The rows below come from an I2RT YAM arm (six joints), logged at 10 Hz.
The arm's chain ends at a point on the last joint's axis. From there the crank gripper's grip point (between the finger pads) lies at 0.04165 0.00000 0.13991 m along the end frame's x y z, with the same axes.
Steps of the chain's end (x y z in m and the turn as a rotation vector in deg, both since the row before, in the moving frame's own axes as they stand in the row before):
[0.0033, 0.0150, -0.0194, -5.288, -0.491, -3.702]
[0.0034, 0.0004, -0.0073, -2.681, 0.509, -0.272]
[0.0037, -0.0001, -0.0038, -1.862, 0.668, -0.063]
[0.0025, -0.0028, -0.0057, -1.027, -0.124, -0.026]
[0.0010, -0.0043, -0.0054, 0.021, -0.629, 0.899]
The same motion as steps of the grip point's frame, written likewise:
[0.0024, 0.0253, -0.0195, -5.288, -0.491, -3.702]
[0.0047, 0.0067, -0.0078, -2.681, 0.509, -0.272]
[0.0053, 0.0044, -0.0044, -1.862, 0.668, -0.063]
[0.0022, -0.0003, -0.0056, -1.027, -0.124, -0.026]
[-0.0005, -0.0037, -0.0050, 0.021, -0.629, 0.899]

